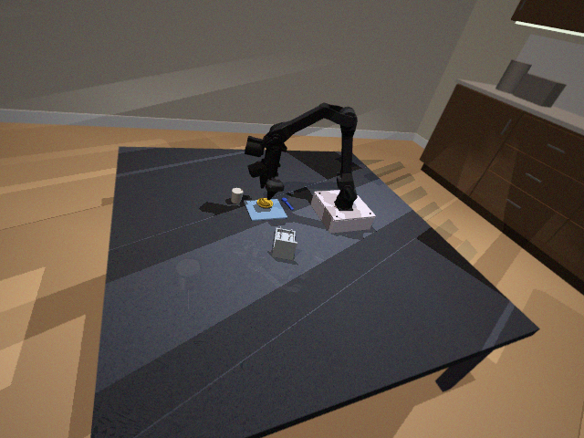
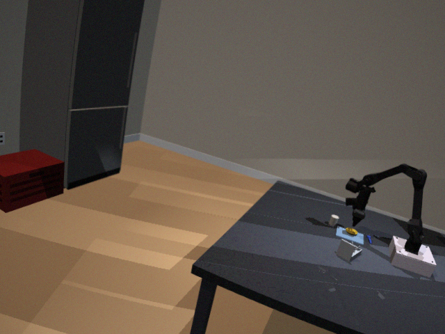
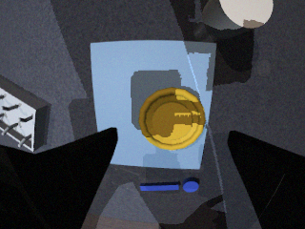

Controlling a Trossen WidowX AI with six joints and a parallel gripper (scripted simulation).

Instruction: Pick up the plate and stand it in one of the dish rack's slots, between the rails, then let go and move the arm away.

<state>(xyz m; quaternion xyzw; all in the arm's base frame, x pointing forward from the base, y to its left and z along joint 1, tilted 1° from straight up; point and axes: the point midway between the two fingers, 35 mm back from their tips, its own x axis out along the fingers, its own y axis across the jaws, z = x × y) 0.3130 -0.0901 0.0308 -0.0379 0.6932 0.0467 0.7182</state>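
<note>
My gripper tip is 10 mm past the plate and 50 mm above it. From my gripper tip the other things lie so: white cup (100 mm ahead, 40 mm to the right, 40 mm below); blue spoon (110 mm behind, 30 mm to the right, 60 mm below); light blue mat (10 mm behind, 20 mm to the left, 60 mm below).
</note>
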